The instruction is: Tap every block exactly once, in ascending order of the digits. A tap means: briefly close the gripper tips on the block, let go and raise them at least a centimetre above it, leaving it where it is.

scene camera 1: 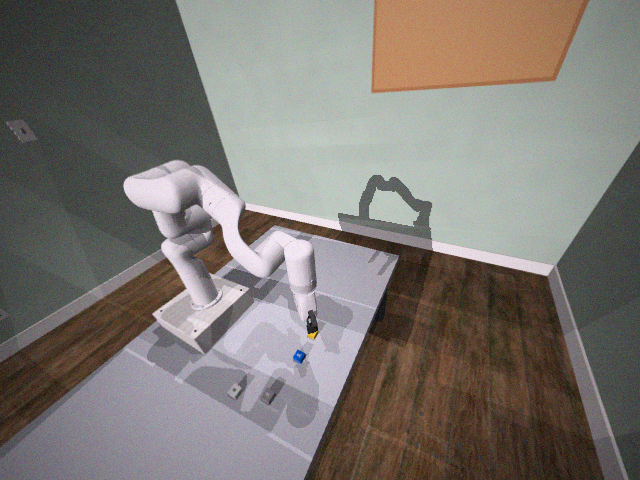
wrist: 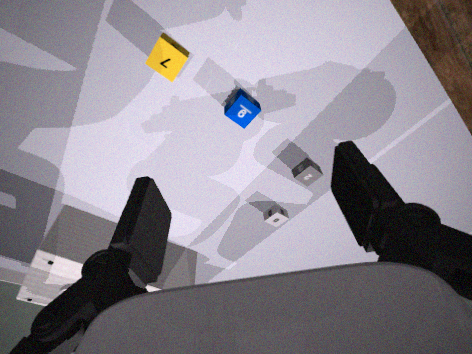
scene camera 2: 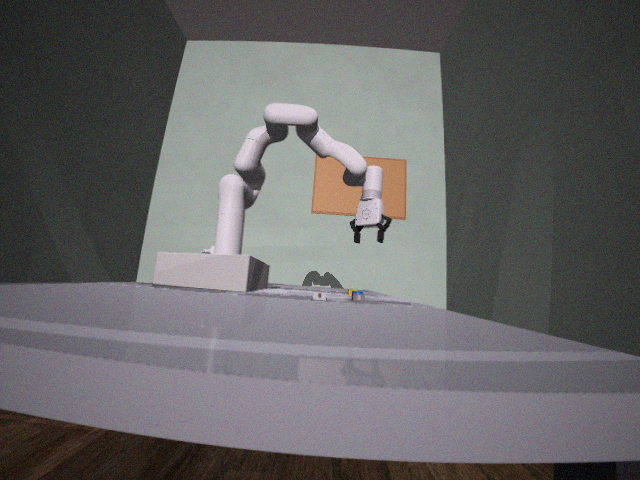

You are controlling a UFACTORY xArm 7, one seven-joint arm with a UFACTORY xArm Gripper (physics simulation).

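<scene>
My gripper (scene camera 1: 311, 329) (scene camera 2: 368, 241) (wrist: 245, 180) is open and empty, high above the table. Four blocks lie apart on it. The yellow block (scene camera 1: 312, 335) (scene camera 2: 350, 292) (wrist: 168, 58) shows a 7; the gripper partly hides it in scene camera 1. The blue block (scene camera 1: 298, 356) (wrist: 242, 110) shows a small underlined digit, most like a 9. The grey block (scene camera 1: 267, 395) (scene camera 2: 358, 297) (wrist: 307, 173) shows a 2 and partly hides the blue one in scene camera 2. The white block (scene camera 1: 234, 391) (scene camera 2: 319, 296) (wrist: 276, 217) shows a 0.
The pale table (scene camera 1: 77, 413) (scene camera 2: 206, 413) carries the arm's box-shaped base (scene camera 1: 178, 333) (scene camera 2: 201, 271), on the far side of the blocks from the table's long edge in scene camera 1. Arm shadows fall across the blocks' area. The wooden floor (scene camera 1: 439, 361) (wrist: 450, 45) lies beyond that edge.
</scene>
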